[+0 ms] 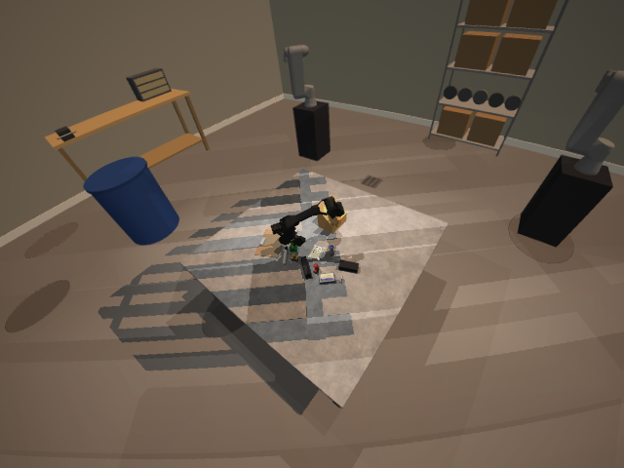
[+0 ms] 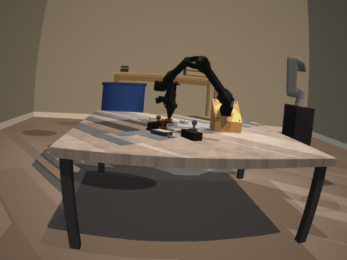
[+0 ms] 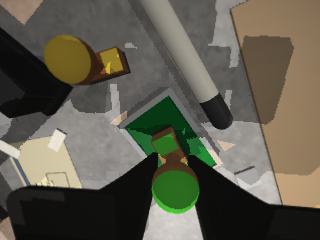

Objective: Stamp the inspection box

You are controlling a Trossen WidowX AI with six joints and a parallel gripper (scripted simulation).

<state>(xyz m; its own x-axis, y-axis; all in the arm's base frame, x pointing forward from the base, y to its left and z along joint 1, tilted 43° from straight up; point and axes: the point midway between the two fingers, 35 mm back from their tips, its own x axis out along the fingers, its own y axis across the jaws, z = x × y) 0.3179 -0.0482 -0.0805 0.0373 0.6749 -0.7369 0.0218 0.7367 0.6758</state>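
My gripper tip is now 3 cm above the green ink pad. The rest, counted from my gripper tip: yellow-knobbed stamp 7 cm ahead, 6 cm to the left, 2 cm below; green-knobbed PASS stamp right at my gripper tip; cream card 14 cm to the left, 6 cm behind, 4 cm below.
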